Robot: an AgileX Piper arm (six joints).
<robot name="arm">
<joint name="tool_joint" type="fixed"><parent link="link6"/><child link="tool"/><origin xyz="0 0 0" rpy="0 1.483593 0"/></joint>
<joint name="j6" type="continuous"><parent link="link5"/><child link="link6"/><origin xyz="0.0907 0 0.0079" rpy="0 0 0"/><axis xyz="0.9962 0 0.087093"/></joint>
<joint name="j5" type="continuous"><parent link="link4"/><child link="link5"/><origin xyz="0 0 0" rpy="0 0 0"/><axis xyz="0 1 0"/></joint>
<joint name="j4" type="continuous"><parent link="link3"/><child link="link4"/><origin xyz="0.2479 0 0.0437" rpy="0 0 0"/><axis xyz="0.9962 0 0.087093"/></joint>
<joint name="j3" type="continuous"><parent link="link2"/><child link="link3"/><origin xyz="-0.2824 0 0.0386" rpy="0 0 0"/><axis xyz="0 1 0"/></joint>
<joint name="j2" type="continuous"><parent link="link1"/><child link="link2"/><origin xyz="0 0 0" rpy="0 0 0"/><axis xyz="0 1 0"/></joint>
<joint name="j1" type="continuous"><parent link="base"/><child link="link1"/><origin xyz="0 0 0.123" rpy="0 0 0"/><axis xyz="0 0 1"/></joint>
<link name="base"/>
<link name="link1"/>
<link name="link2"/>
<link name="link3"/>
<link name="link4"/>
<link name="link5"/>
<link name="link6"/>
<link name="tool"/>
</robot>
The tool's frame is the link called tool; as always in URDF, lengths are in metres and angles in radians. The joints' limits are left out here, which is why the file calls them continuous.
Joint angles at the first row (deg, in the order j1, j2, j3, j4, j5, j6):
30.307, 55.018, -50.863, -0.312, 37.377, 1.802
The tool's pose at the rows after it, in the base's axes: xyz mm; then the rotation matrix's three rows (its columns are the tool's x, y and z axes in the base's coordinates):
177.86 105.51 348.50; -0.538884 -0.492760 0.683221; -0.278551 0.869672 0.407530; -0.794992 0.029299 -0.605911
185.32 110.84 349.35; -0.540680 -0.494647 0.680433; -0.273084 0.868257 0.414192; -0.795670 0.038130 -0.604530
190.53 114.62 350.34; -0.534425 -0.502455 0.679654; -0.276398 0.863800 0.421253; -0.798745 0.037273 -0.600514
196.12 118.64 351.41; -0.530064 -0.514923 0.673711; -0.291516 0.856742 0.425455; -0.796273 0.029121 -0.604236
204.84 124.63 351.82; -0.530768 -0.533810 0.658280; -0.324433 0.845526 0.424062; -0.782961 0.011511 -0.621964
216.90 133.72 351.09; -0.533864 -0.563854 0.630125; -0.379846 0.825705 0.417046; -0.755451 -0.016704 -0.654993
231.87 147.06 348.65; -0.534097 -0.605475 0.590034; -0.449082 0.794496 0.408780; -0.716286 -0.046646 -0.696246
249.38 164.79 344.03; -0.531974 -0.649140 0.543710; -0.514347 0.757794 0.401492; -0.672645 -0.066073 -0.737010
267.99 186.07 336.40; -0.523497 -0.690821 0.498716; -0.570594 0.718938 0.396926; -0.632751 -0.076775 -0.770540
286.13 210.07 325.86; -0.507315 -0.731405 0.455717; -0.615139 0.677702 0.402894; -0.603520 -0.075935 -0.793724
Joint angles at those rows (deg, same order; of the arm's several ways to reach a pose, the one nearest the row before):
30.603, 58.093, -52.779, 0.281, 36.977, 1.757
30.658, 60.020, -54.011, 0.906, 36.188, 1.606
30.660, 61.323, -54.913, 1.557, 35.509, 0.725
30.661, 62.834, -56.156, 2.211, 35.523, -0.679
30.694, 65.316, -58.222, 2.764, 36.413, -2.686
30.972, 68.946, -61.300, 3.078, 38.338, -5.338
31.657, 73.681, -65.320, 3.356, 40.852, -8.396
32.683, 79.362, -70.156, 3.700, 43.389, -11.074
33.964, 85.571, -75.353, 4.078, 45.343, -13.298
35.327, 91.957, -80.645, 5.157, 46.495, -15.617

